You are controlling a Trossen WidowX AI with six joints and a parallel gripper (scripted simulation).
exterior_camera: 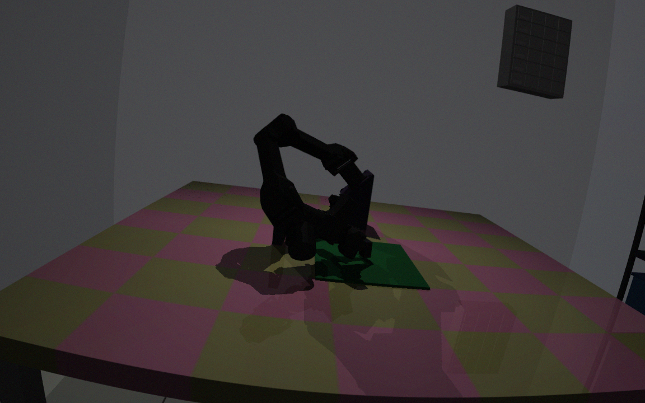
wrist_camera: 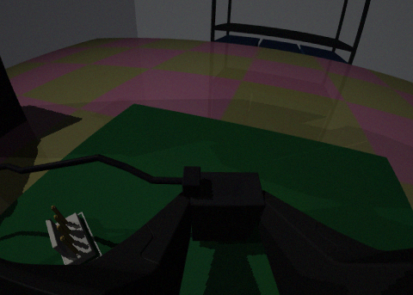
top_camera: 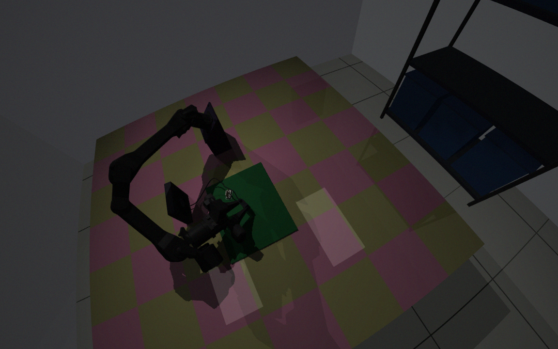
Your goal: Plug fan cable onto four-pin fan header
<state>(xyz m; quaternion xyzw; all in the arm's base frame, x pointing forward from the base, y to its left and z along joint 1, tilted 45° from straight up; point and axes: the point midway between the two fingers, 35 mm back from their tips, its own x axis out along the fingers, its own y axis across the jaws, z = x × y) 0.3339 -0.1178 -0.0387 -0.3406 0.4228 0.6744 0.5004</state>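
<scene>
Now: the dark fan plug 1 cm below my gripper tip. Round my gripper tip: black cable: 2 cm behind, 1 cm to the right; green board: 5 cm below; fan: 20 cm to the right, 12 cm behind, 2 cm above.
</scene>
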